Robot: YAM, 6 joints.
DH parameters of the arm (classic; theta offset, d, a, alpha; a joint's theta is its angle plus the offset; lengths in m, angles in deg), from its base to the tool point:
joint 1: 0 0.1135 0.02 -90
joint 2: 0 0 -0.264 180
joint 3: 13.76 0 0.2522 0
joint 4: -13.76 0 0.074 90
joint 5: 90 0 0 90
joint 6: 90 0.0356 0 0
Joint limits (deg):
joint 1: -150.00..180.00
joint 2: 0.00..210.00
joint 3: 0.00..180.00
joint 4: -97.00..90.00
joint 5: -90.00..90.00
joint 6: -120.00..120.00
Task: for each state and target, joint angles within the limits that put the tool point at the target. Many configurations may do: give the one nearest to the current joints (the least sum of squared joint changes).
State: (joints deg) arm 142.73 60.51 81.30 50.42 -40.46 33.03
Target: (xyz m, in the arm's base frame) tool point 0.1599 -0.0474 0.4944
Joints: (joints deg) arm 171.59 12.81 63.77 59.58 -41.35 33.03
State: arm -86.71 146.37 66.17 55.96 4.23 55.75
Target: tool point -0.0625 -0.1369 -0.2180
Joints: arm -112.25 181.98 45.98 46.56 9.74 55.75
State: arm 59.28 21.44 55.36 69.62 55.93 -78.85
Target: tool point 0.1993 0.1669 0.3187
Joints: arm 46.32 70.92 37.92 57.16 54.16 -78.85
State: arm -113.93 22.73 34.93 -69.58 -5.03 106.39
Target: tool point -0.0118 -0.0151 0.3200
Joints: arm -119.17 14.80 51.65 -67.53 4.74 106.39
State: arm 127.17 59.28 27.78 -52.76 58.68 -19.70
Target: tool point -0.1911 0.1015 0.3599
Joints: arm 159.81 61.87 63.96 -38.05 55.47 -19.70
